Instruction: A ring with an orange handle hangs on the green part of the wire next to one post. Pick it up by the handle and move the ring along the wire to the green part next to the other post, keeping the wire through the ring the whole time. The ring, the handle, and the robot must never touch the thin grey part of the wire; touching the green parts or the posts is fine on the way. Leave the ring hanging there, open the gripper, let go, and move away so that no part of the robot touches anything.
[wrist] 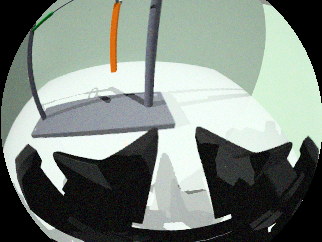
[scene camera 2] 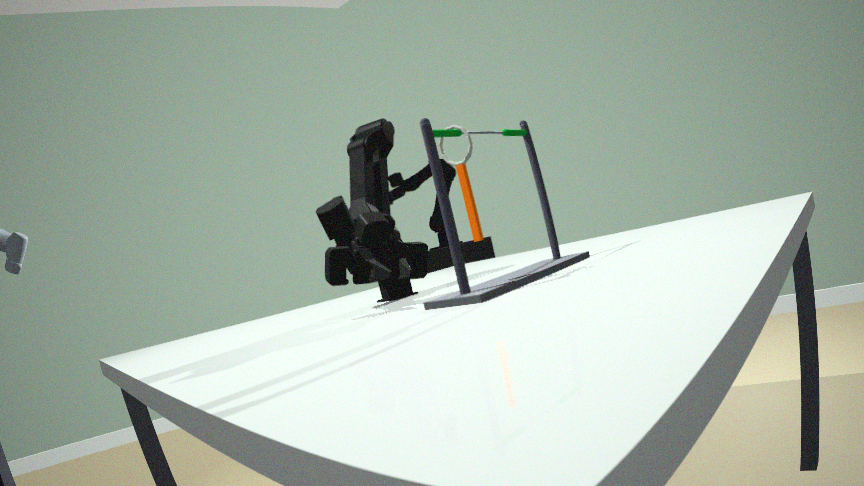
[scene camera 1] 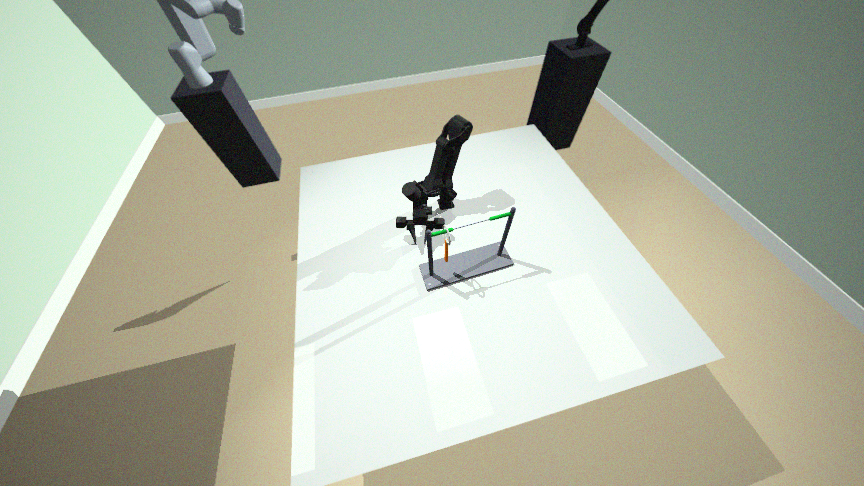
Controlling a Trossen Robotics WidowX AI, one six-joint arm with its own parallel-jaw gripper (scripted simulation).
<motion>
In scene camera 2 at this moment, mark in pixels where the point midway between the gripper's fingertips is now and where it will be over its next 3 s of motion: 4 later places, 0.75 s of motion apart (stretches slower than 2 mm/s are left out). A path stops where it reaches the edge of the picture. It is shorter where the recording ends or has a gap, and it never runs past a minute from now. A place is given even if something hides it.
My gripper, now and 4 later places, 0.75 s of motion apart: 401, 274; 446, 243; 462, 228; 478, 228; 493, 228
</motion>
